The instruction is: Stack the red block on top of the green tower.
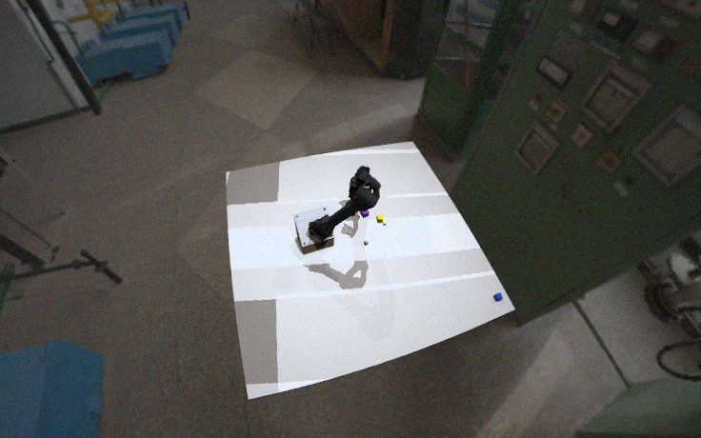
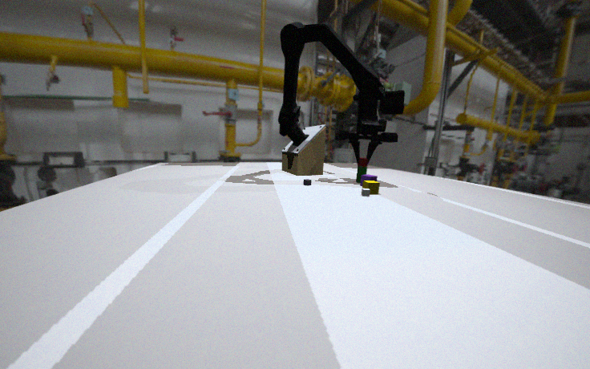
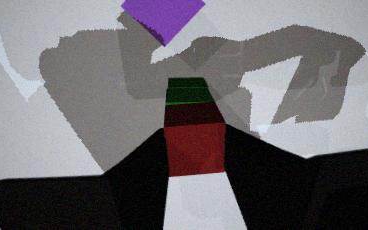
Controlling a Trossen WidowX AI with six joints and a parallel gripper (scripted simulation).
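The red block lies right at my gripper tip. From my gripper tip the other things lie so: yellow block 130 mm ahead, 80 mm to the right, 50 mm below; then small black block 200 mm to the right, 60 mm below, 10 mm ahead; then purple block 60 mm ahead, 50 mm below, 20 mm to the right.
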